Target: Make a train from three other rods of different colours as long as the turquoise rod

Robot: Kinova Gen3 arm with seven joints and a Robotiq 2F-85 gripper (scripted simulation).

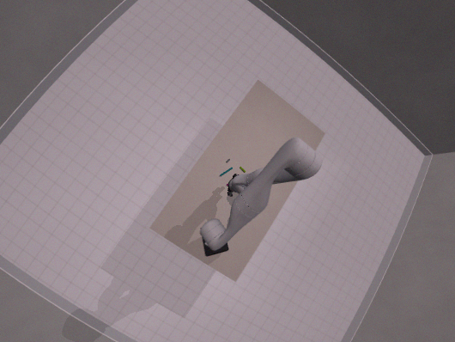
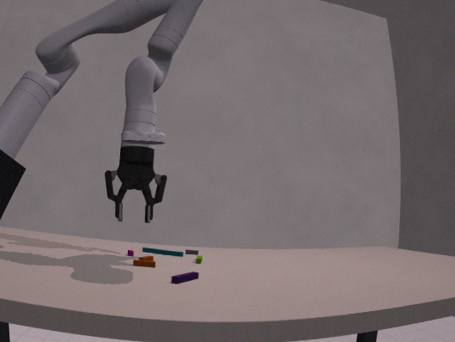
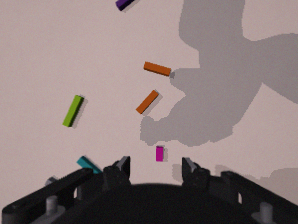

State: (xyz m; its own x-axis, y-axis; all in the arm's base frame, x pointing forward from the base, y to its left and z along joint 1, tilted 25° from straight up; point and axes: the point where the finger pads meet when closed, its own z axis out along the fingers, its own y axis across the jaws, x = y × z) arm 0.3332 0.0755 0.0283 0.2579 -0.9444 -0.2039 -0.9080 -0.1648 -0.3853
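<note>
The magenta rod is 8 cm below my hand. Round my hand: grey rod 13 cm ahead, 10 cm to the left, 8 cm below; then lime rod 14 cm ahead, 8 cm below, 2 cm to the right; then turquoise rod 8 cm below, 6 cm to the left, 6 cm ahead.
</note>
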